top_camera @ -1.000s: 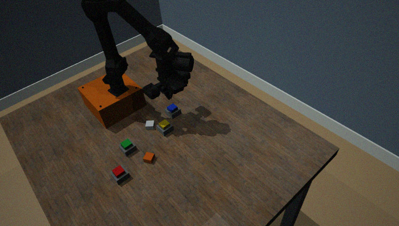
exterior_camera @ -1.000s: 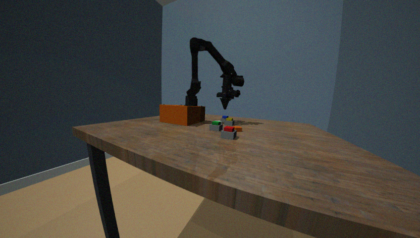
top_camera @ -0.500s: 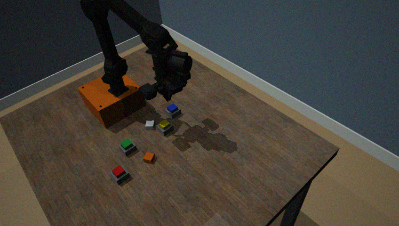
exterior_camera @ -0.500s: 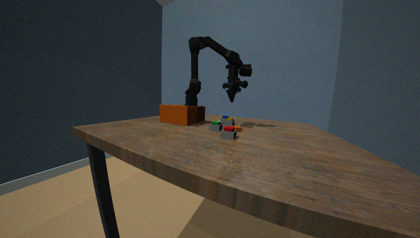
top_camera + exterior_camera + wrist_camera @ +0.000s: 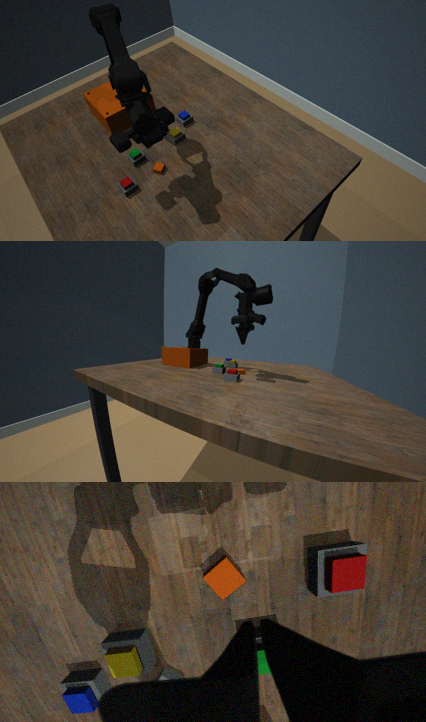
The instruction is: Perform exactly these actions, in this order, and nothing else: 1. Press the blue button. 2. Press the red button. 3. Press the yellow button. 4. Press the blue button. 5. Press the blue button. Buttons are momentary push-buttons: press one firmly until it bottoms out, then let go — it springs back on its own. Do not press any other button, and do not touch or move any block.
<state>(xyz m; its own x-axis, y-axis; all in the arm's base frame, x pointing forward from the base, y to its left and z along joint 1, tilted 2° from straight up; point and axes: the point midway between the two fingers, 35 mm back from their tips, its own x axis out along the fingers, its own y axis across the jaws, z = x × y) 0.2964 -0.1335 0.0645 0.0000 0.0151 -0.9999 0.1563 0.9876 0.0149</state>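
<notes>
Right now the red button is 10 cm to the right of my gripper tip, 10 cm below it and 3 cm behind it. From my gripper tip the other things lie so: orange block: 12 cm below, 1 cm to the left; then green button: 10 cm below, 10 cm behind, 1 cm to the right; then yellow button: 15 cm to the left, 10 cm below, 6 cm behind.
</notes>
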